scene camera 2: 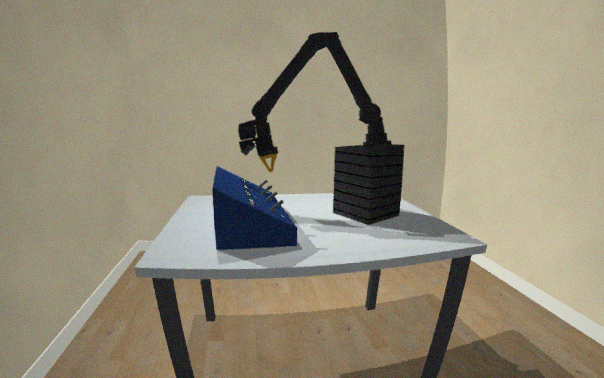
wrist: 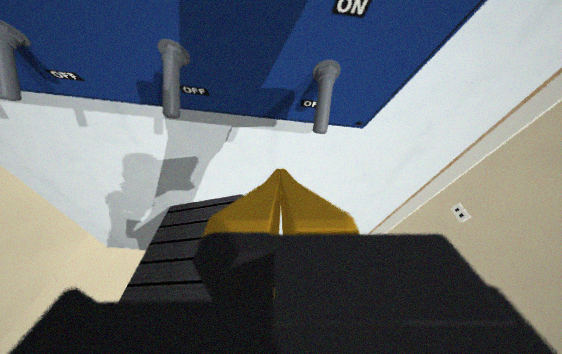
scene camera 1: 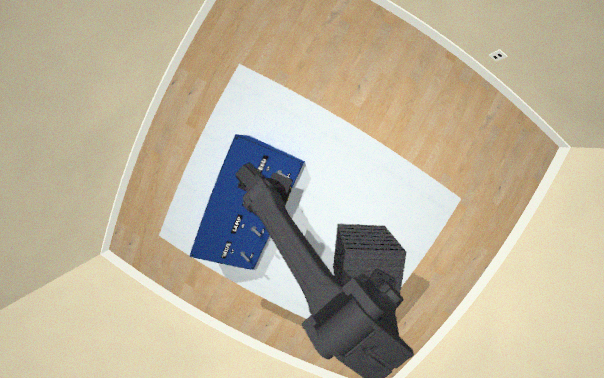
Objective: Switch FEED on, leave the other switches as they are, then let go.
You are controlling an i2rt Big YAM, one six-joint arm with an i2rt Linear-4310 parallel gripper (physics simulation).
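Places are measured from the arm's base along level axes (x ahead, y left, z up), in millimetres.
Pixels of known places: gripper, fingertip midpoint: (scene camera 2: 270, 171) (wrist: 280, 176) (scene camera 1: 285, 189); arm's base at its link origin: (scene camera 2: 376, 145) (scene camera 1: 376, 288).
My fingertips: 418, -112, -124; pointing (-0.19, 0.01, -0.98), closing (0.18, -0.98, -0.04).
Ahead of a thing's pixels: the offset from my fingertips to its top centre, as dx, dy, dz. "spot": to the spot under its first point. Level surfaces: height alone.
The blue sloped switch panel (scene camera 1: 220, 200) (scene camera 2: 250, 225) (wrist: 225, 30) stands on the table. The FEED lever (scene camera 1: 282, 174) (scene camera 2: 276, 205) (wrist: 323, 100) is nearest one end and leans toward the lower edge, over its OFF label. In the wrist view, the neighbouring lever {+22, +92, -39} (wrist: 171, 85) and the left lever {spot: +12, +206, -54} (wrist: 9, 70) lean the same way beside OFF labels. The LAMP lever (scene camera 1: 256, 231) and VALVE lever {+3, +331, -39} (scene camera 1: 246, 256) show in scene camera 1. My gripper (scene camera 2: 270, 170) (wrist: 280, 176) is shut and empty, above the levers and apart from them. The arm hides its tips in scene camera 1.
The arm's black ribbed pedestal (scene camera 1: 370, 250) (scene camera 2: 367, 185) (wrist: 172, 250) stands on the white table {dz -170} (scene camera 1: 350, 165) (scene camera 2: 400, 240), beyond the panel's lower edge. The arm reaches over the panel and hides its middle in scene camera 1.
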